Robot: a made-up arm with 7 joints.
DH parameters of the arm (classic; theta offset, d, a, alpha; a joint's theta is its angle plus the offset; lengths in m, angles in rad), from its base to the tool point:
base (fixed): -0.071 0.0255 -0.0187 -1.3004
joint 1: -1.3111 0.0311 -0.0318 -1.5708
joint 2: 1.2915 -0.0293 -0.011 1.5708
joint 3: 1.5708 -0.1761 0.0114 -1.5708
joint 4: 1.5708 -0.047 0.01 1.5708
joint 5: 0 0.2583 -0.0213 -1.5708
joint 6: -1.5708 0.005 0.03 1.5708
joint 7: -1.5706 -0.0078 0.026 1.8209
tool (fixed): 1.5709 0.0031 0 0
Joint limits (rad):
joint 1: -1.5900..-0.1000
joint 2: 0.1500..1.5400
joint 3: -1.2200..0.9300
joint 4: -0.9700..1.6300
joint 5: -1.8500..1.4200
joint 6: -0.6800..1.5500
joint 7: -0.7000..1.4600
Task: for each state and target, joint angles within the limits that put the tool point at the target. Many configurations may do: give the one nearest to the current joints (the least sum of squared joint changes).
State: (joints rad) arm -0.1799 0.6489 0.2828 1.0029 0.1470 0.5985 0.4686
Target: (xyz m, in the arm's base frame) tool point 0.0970 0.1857 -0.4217
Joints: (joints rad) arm -0.3051 0.4185 0.2360 1.2092 0.1560 0.4814 0.5760
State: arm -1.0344 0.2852 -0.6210 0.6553 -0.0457 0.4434 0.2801
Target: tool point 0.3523 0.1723 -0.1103
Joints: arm -0.8407 1.0046 -0.2570 0.4954 -0.0598 0.5330 0.1652
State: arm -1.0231 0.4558 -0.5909 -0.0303 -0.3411 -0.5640 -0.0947
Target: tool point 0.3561 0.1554 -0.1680
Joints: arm -0.9032 0.9353 -0.5077 0.7338 -0.3141 -0.4854 -0.0378
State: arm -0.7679 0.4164 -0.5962 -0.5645 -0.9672 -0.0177 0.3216
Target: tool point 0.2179 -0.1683 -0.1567
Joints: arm -0.7618 0.3563 -0.7879 0.0831 -0.9350 0.0281 0.4222
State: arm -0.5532 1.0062 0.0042 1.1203 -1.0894 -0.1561 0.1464
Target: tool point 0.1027 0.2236 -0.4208
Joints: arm -0.4592 0.4996 -0.0749 1.5323 -1.0349 -0.1244 0.5426
